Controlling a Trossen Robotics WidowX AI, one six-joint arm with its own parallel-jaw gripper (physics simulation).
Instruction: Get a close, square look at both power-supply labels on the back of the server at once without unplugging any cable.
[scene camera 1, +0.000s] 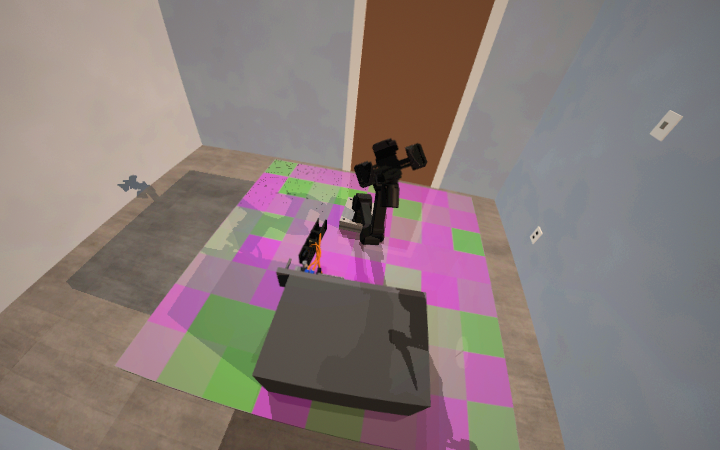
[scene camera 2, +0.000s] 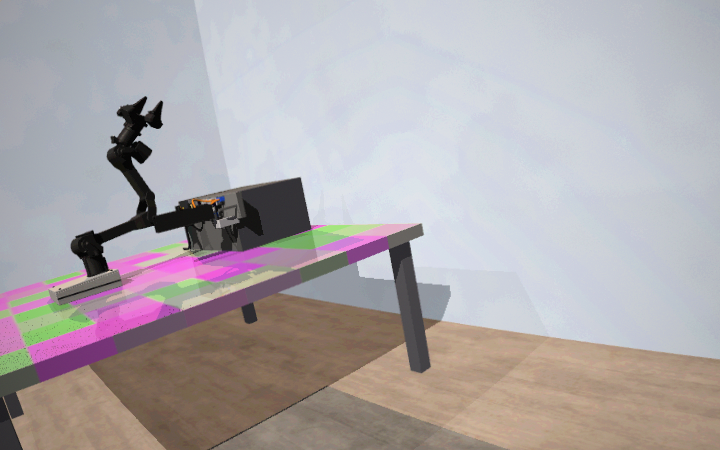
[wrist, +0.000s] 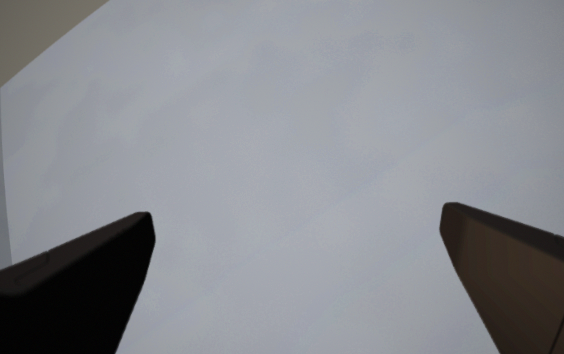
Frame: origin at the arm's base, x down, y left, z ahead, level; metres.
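Where they show: gripper, fingertip midpoint: (scene camera 1: 389, 157) (scene camera 2: 154, 98) (wrist: 298, 222); arm's base, origin of the base link: (scene camera 1: 359, 218) (scene camera 2: 97, 273).
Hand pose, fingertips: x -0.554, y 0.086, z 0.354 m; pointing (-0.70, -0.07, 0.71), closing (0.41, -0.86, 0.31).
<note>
Each offset is from my fingertips to the top centre of the thing. "spot": to the spot under its first point. Level surfaces: height alone.
The server (scene camera 1: 345, 339) (scene camera 2: 276, 212) is a dark grey box on the checkered table {dx +0.602 m} (scene camera 1: 228, 323) (scene camera 2: 366, 230). Its back faces the arm's base. Orange cables {spot: dx +0.433, dy -0.186, dz -0.022 m} (scene camera 1: 318, 249) (scene camera 2: 204, 201) run at the back along a black bar {dx +0.396, dy -0.217, dz -0.052 m} (scene camera 1: 307, 249) (scene camera 2: 180, 219) that sticks out from one side. The two power-supply labels cannot be made out in any view. My gripper (scene camera 1: 391, 161) (scene camera 2: 152, 100) (wrist: 298, 222) is open and empty, high above the table and away from the server, with its fingers pointing upward. The wrist view shows a pale wall between the fingers.
My arm's pale base (scene camera 1: 350, 226) (scene camera 2: 87, 287) stands on the table behind the server. In scene camera 1 the elbow is bent low, beside the black bar and apart from it. A brown door (scene camera 1: 419, 79) is beyond the arm. Walls stand around the table.
</note>
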